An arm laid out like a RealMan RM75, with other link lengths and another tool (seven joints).
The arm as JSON. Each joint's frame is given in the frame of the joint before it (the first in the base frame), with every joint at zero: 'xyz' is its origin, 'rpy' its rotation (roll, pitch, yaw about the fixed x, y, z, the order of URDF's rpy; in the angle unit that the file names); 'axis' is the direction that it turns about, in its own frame. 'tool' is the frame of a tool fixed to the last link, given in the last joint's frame.
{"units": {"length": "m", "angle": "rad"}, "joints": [
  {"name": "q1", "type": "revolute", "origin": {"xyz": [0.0, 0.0, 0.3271], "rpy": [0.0, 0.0, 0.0]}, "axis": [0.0, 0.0, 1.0]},
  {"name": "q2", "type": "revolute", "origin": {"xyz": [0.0, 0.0, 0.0], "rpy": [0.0, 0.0, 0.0]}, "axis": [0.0, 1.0, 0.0]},
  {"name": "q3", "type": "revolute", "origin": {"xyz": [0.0, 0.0, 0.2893], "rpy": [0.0, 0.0, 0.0]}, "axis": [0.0, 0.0, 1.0]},
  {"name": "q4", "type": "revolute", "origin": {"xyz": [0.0, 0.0, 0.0], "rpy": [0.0, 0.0, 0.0]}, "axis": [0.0, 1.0, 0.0]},
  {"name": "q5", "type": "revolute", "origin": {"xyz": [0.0, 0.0, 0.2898], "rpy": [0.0, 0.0, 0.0]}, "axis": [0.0, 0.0, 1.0]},
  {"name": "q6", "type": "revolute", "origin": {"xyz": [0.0, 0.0, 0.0], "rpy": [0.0, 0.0, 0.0]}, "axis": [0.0, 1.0, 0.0]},
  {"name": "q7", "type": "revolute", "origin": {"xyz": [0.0, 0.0, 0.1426], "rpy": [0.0, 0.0, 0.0]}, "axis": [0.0, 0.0, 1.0]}
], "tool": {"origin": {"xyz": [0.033, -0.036, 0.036], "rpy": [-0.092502, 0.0, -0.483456]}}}
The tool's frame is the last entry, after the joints.
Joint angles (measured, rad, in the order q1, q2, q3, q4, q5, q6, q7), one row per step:
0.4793 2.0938 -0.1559 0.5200 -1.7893 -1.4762 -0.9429
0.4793 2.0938 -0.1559 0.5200 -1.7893 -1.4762 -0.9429
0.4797 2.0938 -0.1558 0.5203 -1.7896 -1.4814 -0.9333
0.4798 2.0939 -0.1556 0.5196 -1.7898 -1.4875 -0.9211
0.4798 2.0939 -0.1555 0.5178 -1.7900 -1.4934 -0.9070
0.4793 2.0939 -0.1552 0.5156 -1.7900 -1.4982 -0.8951
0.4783 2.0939 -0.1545 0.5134 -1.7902 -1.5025 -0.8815
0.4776 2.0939 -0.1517 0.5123 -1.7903 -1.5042 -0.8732
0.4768 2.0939 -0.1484 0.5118 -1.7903 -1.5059 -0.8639
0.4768 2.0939 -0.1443 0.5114 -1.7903 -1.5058 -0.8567
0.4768 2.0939 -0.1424 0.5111 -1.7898 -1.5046 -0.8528
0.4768 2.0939 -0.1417 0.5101 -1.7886 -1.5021 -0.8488
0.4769 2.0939 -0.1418 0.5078 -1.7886 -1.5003 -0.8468
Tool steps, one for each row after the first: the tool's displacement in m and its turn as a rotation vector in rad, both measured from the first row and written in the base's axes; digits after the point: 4 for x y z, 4 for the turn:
0.0000 0.0000 0.0000 0.0000 0.0000 0.0000
-0.0004 0.0000 0.0004 -0.0032 0.0107 -0.0001
-0.0005 0.0002 0.0010 -0.0069 0.0232 -0.0009
-0.0003 0.0004 0.0016 -0.0114 0.0359 -0.0022
0.0002 0.0007 0.0023 -0.0147 0.0461 -0.0039
0.0010 0.0009 0.0028 -0.0191 0.0572 -0.0069
0.0015 0.0014 0.0033 -0.0206 0.0645 -0.0104
0.0020 0.0019 0.0038 -0.0226 0.0733 -0.0147
0.0023 0.0028 0.0041 -0.0237 0.0798 -0.0188
0.0026 0.0033 0.0042 -0.0249 0.0825 -0.0218
0.0033 0.0038 0.0040 -0.0270 0.0834 -0.0255
0.0040 0.0042 0.0040 -0.0281 0.0816 -0.0265

